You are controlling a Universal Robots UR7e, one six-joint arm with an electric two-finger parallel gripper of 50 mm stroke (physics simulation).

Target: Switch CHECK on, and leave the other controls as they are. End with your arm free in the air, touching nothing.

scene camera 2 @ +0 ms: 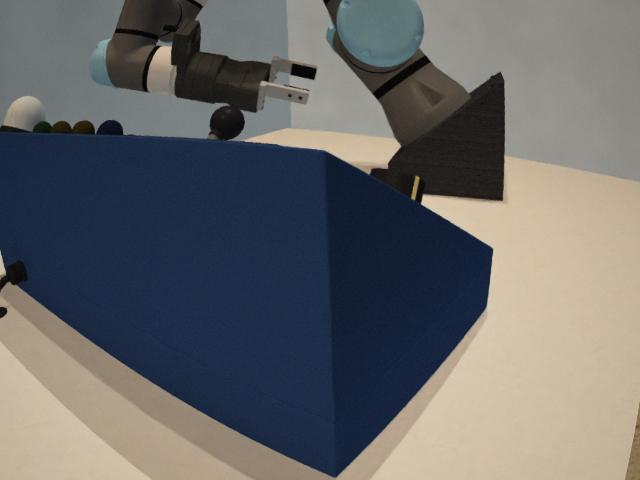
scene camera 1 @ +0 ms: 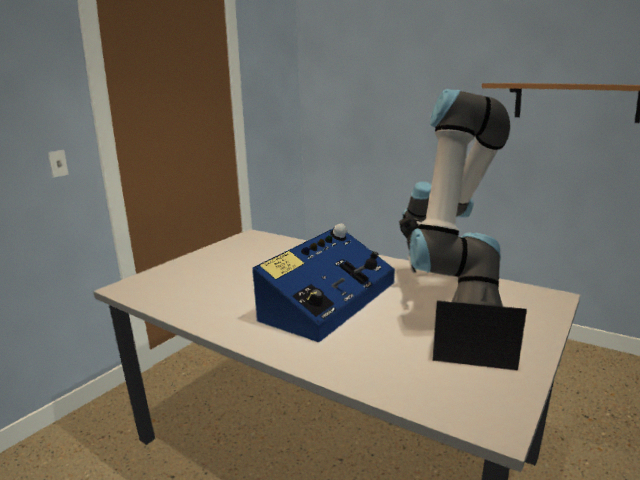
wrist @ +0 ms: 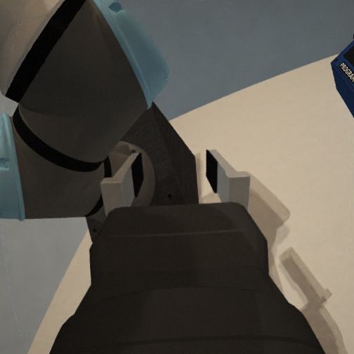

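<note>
The blue control box stands on the table, its sloped panel facing the arm's side. A small grey toggle sits between the rotary knob and the slotted lever; the label below it is blurred but looks like CHECK. Its position is too small to tell, and it does not show in the wrist view. My gripper is open and empty, in the air beyond the box, its fingers pointing roughly sideways toward the arm's base side. In scene camera 1 the arm hides its fingers.
The black ball-knobbed lever stands up from the panel. A white dome and several dark lamps line its upper edge, near a yellow note. The arm's dark wedge base stands on the table.
</note>
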